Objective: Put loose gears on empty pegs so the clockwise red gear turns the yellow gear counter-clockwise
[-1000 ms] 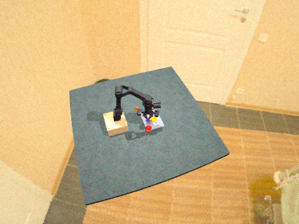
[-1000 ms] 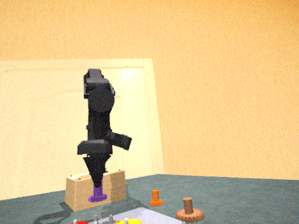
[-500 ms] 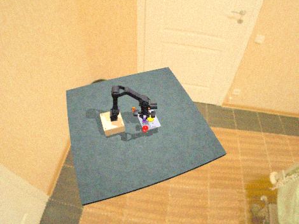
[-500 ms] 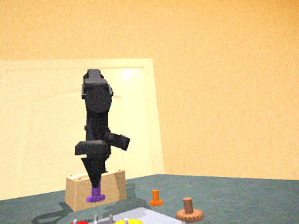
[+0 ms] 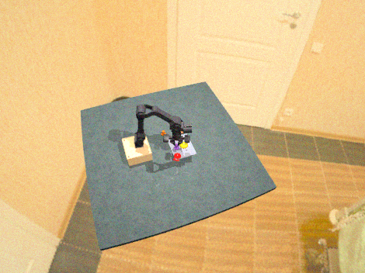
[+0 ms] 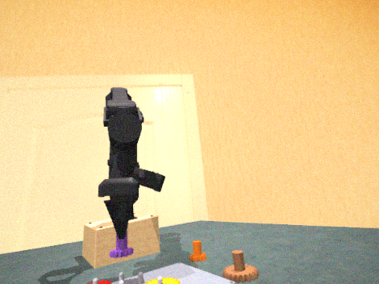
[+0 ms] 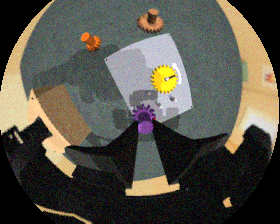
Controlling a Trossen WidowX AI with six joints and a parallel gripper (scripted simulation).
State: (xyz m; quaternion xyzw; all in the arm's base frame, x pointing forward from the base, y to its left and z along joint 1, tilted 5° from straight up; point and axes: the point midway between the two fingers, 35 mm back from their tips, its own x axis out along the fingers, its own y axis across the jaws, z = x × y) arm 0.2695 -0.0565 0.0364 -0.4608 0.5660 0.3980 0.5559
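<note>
My gripper tip is now 40 mm to the left of the red gear and 70 mm above it. From my gripper tip the other things lie so: yellow gear: 70 mm ahead, 50 mm to the left, 70 mm below; white arrow: 110 mm ahead, 50 mm to the left, 80 mm below; purple gear: 10 mm below.
</note>
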